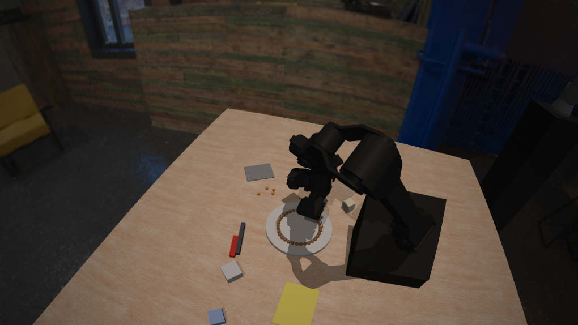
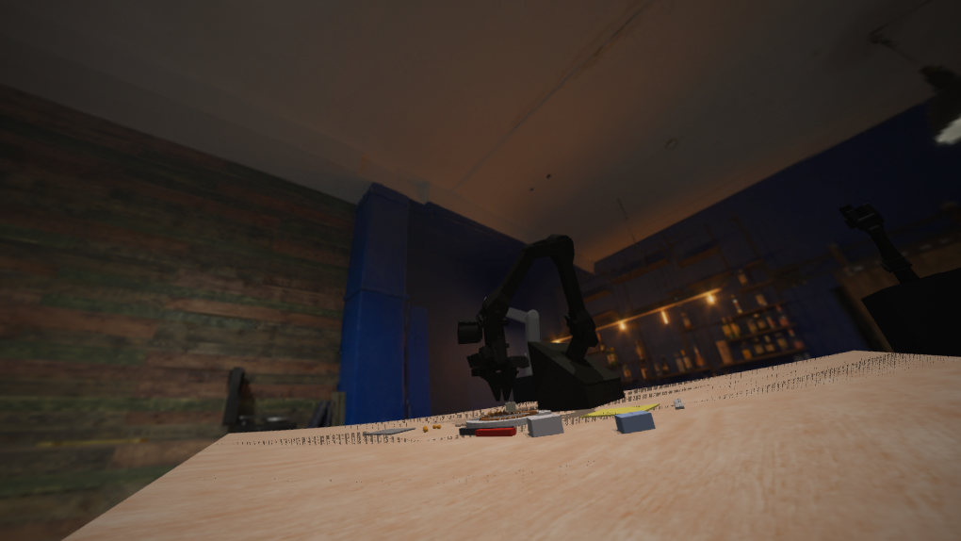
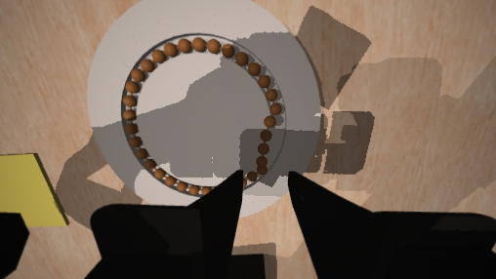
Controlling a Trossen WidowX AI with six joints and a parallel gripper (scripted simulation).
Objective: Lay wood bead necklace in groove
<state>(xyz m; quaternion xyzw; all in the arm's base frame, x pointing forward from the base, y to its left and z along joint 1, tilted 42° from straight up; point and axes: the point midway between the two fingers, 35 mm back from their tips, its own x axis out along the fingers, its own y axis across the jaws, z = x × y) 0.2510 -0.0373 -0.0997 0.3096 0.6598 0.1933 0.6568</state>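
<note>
Right now the round white bead board is 50 mm to the left of my gripper tip, 40 mm below it and 30 mm ahead of it. Also, from my gripper tip: grey tile 230 mm ahead, 160 mm to the right, 50 mm below; then dark bar 200 mm ahead, 150 mm to the left, 40 mm below; then pale cube 100 mm behind, 70 mm to the right, 30 mm below.
</note>
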